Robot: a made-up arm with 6 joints.
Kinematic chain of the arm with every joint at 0, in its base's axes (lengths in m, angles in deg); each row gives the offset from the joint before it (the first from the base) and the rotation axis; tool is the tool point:
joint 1: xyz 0 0 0.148 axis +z
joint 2: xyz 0 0 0 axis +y
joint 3: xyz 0 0 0.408 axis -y
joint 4: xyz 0 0 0 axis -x
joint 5: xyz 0.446 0 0 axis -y
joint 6: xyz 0 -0.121 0 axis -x
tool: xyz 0 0 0
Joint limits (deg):
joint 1: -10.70..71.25
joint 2: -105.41..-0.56
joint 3: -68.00..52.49
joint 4: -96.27..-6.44
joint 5: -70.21..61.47
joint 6: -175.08..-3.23
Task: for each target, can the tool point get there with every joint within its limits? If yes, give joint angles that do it. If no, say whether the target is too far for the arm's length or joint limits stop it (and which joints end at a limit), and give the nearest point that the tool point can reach.
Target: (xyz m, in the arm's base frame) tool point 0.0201 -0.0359 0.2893
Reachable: yes | joints 8.03 -96.67 -58.05 -71.52 21.74 -52.60
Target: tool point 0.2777 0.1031 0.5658
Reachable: yes | joints 24.71 -23.71 -3.28 -79.32 -57.21 -109.20
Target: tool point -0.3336 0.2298 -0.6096
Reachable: no: joint limits stop it (at a limit: joint 1, joint 2, joint 3, joint 4) | nearest point 0.0055 0.0573 0.0980 | short by 0.803 m
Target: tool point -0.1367 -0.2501 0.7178
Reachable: yes | joints 54.67 -72.70 18.58 -74.13 -54.08 -37.17
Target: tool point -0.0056 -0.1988 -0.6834
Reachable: no: joint limits stop it (at a limit: joint 1, joint 2, joint 3) | nearest point 0.0547 -0.0603 0.1017 | short by 0.799 m
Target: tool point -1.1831 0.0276 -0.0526
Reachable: no: too far | nearest point -0.8102 0.0189 0.2200 | short by 0.462 m
